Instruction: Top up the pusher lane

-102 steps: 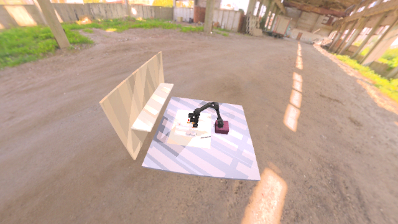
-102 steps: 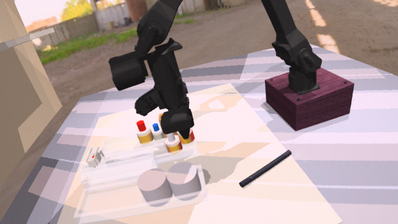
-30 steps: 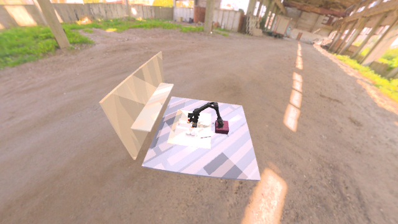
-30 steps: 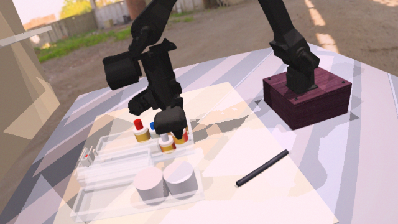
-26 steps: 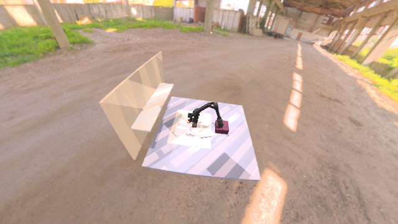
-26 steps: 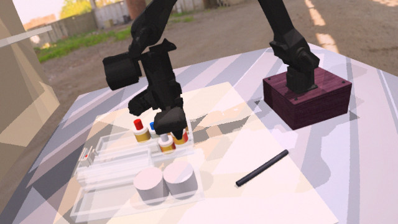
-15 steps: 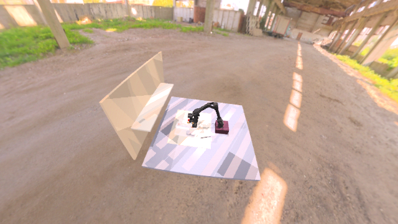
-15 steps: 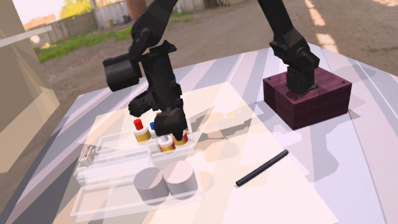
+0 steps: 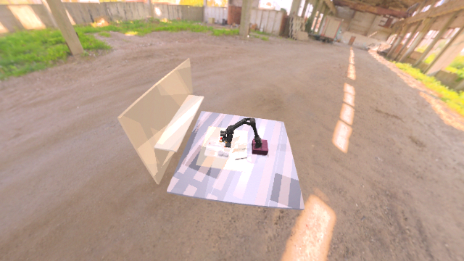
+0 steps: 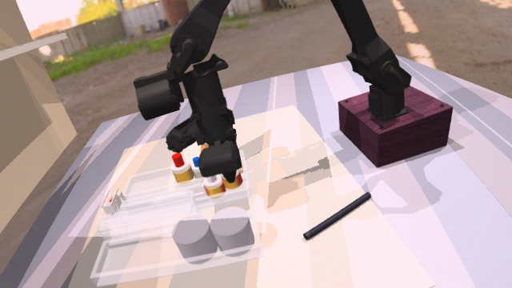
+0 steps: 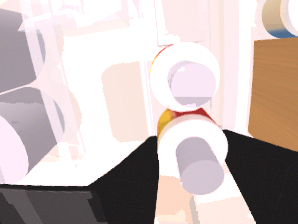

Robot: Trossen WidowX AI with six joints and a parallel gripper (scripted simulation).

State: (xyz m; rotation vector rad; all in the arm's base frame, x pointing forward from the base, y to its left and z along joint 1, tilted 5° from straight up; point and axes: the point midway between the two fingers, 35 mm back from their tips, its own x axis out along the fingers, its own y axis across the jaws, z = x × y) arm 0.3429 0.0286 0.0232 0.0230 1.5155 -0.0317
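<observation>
Right now the clear lane is 140 mm ahead of my gripper tip, 20 mm to the left of it and 20 mm below it. Also, from my gripper tip: white pusher plate 140 mm ahead, 30 mm to the left, 10 mm above; then black rod 160 mm behind, 130 mm to the left, 40 mm below.
</observation>
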